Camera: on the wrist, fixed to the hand. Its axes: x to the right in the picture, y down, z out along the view.
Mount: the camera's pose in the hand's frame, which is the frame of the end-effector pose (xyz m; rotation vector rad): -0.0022 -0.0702 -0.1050 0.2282 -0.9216 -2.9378
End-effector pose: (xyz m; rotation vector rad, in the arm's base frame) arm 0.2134 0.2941 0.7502 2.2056 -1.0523 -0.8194
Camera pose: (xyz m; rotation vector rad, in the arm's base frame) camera 0.3212 0.3565 0.7710 -0.7990 -1.6378 1.2040
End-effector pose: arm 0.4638 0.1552 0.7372 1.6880 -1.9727 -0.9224
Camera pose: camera 0.5845 0.1288 0.7635 -1.4153 -1.1103 0.7514
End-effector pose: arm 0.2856 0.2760 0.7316 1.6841 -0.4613 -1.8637
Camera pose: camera 0.3757 0.3446 0.6756 0.0119 -0.9983 1.0252
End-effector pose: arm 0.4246 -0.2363 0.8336 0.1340 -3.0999 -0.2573
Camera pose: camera 0.4363 -0.3222 0.9254 -2.3625 -0.0094 -0.1152
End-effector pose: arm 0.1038 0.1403 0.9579 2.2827 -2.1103 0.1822
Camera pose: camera 0.1664 0.1586 1.0661 -1.9085 -1.8978 0.5035
